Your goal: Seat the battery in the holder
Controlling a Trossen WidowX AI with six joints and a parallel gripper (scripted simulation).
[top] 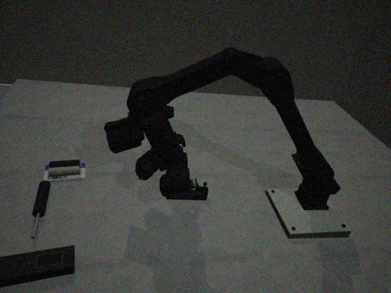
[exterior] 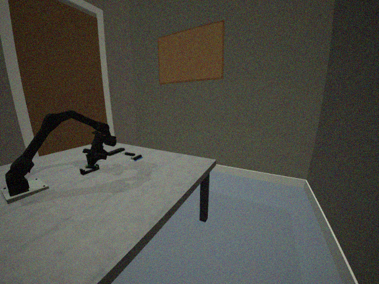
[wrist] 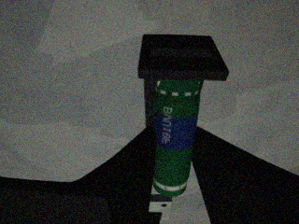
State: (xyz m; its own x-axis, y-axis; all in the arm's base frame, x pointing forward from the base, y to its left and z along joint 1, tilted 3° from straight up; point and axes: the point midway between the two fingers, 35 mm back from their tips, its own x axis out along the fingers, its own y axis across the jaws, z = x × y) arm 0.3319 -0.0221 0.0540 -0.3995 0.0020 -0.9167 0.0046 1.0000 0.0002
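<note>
My gripper tip is now 10 mm below the battery. Round my gripper tip: card 290 mm ahead, 70 mm to the right, 10 mm below; then screwdriver 310 mm ahead, 70 mm to the left, 10 mm below; then flat black box 300 mm ahead, 200 mm to the left, 10 mm below.
</note>
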